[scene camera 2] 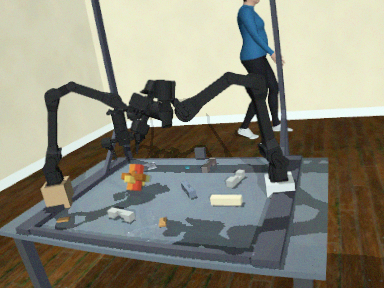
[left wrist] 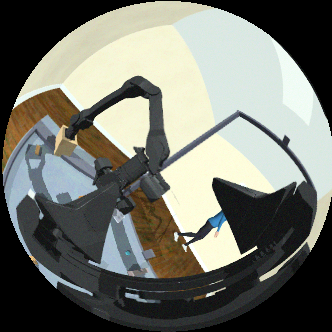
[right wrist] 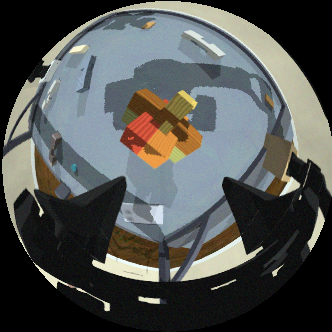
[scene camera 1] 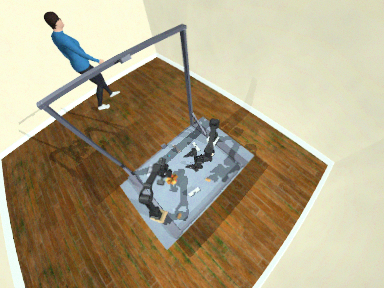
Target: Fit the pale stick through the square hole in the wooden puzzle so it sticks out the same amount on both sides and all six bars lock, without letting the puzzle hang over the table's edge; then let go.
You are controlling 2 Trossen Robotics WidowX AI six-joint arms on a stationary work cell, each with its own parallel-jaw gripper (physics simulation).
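Seen in the pictures: left gripper, fingertip midpoint: point(left wrist: 164, 185) point(scene camera 1: 184, 162); right gripper, fingertip midpoint: point(scene camera 2: 127, 157) point(right wrist: 176, 181) point(scene camera 1: 164, 177); left arm's base at its link origin: point(scene camera 2: 278, 178); right arm's base at its link origin: point(scene camera 2: 55, 182) point(left wrist: 69, 134) point(right wrist: 291, 164) point(scene camera 1: 157, 215).
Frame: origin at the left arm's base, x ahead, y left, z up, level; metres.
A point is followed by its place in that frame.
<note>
The wooden puzzle point(scene camera 1: 172, 179) @[y -0.107, x 0.600, z 0.016 m] point(scene camera 2: 135, 177) @[y -0.094, x 0.583, z 0.016 m] point(right wrist: 147, 105) @[y -0.106, x 0.570, z 0.028 m], made of orange, red, brown and yellow bars, rests on the table, well in from its edges. Its square hole cannot be told clearly. The pale stick point(scene camera 2: 226, 200) @[y 0.080, x 0.195, z -0.030 m] point(right wrist: 79, 49) lies flat on the table, apart from the puzzle, to its right in scene camera 2. My right gripper point(scene camera 2: 119, 149) point(right wrist: 176, 181) @[y -0.158, x 0.627, z 0.087 m] is open and empty, pointing down above and slightly behind the puzzle in scene camera 2. My left gripper point(scene camera 1: 189, 160) @[y -0.011, x 0.482, z 0.338 m] point(scene camera 2: 131, 125) is open and empty, raised high over the table.
A white notched bar point(scene camera 2: 121, 215) @[y 0.144, x 0.572, z -0.027 m] point(right wrist: 203, 44) @[y 0.106, x 0.588, z -0.026 m], a grey-blue notched bar point(scene camera 2: 188, 189) @[y -0.019, x 0.347, z -0.022 m], another pale notched bar point(scene camera 2: 235, 178) @[y -0.091, x 0.166, z -0.026 m] and a brown one point(scene camera 2: 209, 165) @[y -0.258, x 0.288, z -0.026 m] lie around the table point(scene camera 2: 150, 245) @[y 0.330, x 0.411, z -0.030 m]. Small orange pieces lie near the front. The two arms' wrists are close together above the puzzle.
</note>
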